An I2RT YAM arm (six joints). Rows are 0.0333 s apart.
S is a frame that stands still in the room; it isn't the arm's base.
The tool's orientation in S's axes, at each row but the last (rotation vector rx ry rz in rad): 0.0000 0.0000 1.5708; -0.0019 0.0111 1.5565; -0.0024 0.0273 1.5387; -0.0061 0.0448 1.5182; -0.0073 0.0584 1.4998; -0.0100 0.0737 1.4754; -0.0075 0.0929 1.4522; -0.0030 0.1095 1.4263; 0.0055 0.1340 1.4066; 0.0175 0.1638 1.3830; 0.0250 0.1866 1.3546; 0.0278 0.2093 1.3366
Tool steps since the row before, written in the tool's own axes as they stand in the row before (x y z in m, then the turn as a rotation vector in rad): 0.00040 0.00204 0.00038 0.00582 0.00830 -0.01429; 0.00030 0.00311 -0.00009 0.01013 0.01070 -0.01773; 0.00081 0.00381 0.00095 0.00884 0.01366 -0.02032; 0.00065 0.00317 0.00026 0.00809 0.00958 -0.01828; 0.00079 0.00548 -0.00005 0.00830 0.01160 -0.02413; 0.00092 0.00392 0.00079 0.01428 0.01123 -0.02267; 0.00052 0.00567 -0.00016 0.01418 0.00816 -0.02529; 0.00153 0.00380 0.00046 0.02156 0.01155 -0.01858; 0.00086 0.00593 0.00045 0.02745 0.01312 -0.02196; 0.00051 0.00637 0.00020 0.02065 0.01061 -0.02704; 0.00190 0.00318 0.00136 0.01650 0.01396 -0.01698; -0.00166 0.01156 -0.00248 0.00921 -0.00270 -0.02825
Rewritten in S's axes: -0.00204 0.00040 0.00038 -0.00830 0.00582 -0.01429; -0.00311 0.00034 -0.00007 -0.01066 0.01014 -0.01775; -0.00377 0.00095 0.00099 -0.01370 0.00889 -0.02027; -0.00312 0.00082 0.00031 -0.00961 0.00800 -0.01830; -0.00541 0.00118 0.00009 -0.01181 0.00811 -0.02409; -0.00378 0.00133 0.00089 -0.01082 0.01409 -0.02298; -0.00557 0.00118 0.00010 -0.00794 0.01347 -0.02574; -0.00350 0.00209 0.00058 -0.00976 0.02170 -0.01942; -0.00565 0.00186 0.00086 -0.01071 0.02749 -0.02318; -0.00610 0.00172 0.00083 -0.01010 0.01994 -0.02776; -0.00249 0.00266 0.00151 -0.01270 0.01754 -0.01693; -0.01189 0.00086 -0.00059 -0.00013 0.00545 -0.02933
